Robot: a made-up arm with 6 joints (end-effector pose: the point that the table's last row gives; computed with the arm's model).
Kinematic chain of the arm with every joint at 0, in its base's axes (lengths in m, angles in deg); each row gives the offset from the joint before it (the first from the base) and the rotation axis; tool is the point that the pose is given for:
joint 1: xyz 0 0 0.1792 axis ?
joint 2: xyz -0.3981 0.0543 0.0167 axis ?
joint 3: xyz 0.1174 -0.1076 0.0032 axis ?
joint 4: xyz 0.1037 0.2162 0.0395 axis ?
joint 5: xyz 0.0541 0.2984 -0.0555 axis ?
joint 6: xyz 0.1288 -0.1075 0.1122 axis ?
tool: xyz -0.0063 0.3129 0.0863
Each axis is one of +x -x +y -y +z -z.
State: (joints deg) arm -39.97 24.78 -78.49 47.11 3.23 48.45
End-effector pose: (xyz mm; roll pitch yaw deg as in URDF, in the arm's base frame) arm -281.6 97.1 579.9 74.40 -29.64 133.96
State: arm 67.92 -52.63 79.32 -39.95 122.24 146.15
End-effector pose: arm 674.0 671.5 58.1 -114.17 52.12 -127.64
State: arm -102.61 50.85 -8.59 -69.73 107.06 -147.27
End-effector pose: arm -37.4 543.3 281.0 94.58 -82.19 -139.39
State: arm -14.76 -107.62 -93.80 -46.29 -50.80 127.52
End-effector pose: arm -394.9 -101.1 85.8 -57.34 49.03 -4.97
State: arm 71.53 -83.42 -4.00 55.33 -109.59 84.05
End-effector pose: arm -199.6 329.0 97.9 60.08 -12.02 -5.53
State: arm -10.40 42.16 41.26 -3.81 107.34 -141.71
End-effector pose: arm -90.4 176.1 1050.6 59.51 -6.40 177.73
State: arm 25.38 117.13 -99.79 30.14 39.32 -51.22
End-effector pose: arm -254.4 25.8 967.1 65.40 -13.50 43.95
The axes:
joint 1: -z
joint 2: +x
joint 3: -y
joint 4: +z
joint 5: -x
joint 6: +z

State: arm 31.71 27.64 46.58 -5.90 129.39 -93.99
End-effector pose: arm 363.5 206.1 860.3 88.11 -49.66 118.69
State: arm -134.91 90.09 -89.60 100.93 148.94 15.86
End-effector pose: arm 466.0 -335.7 349.1 -131.69 -81.47 -63.53
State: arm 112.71 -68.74 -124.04 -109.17 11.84 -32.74
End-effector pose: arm -310.0 580.6 385.6 108.42 -52.10 -81.70
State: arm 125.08 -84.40 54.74 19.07 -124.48 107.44
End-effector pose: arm -76.7 159.1 -135.8 4.52 -39.89 31.44
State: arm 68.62 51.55 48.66 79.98 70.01 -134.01
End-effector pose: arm 74.7 753.0 706.3 99.69 13.60 175.29
